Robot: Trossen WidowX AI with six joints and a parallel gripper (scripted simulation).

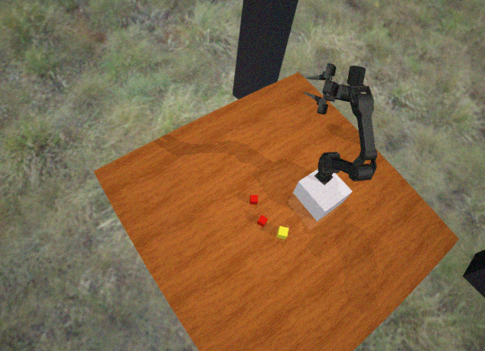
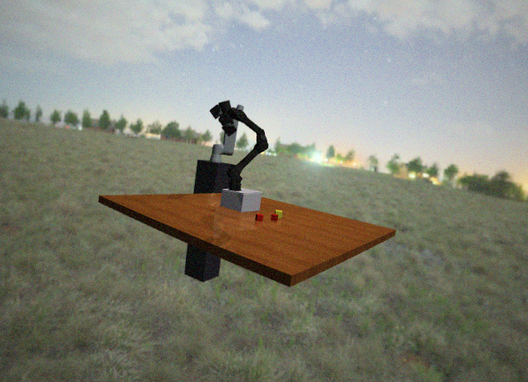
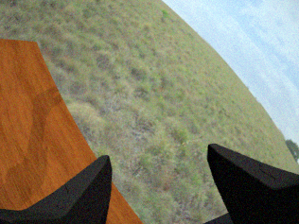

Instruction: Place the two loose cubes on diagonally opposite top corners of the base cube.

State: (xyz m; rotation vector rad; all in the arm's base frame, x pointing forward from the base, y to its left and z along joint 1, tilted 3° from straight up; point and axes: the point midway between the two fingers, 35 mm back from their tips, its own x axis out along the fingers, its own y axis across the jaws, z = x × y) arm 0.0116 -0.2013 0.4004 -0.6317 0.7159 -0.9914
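Now: gripper tip 32 cm short of the red cube, 20 cm to the right of it and 48 cm above it. From my gripper tip the other things lie so: yellow cube (29 cm ahead, 30 cm to the left, 47 cm below).
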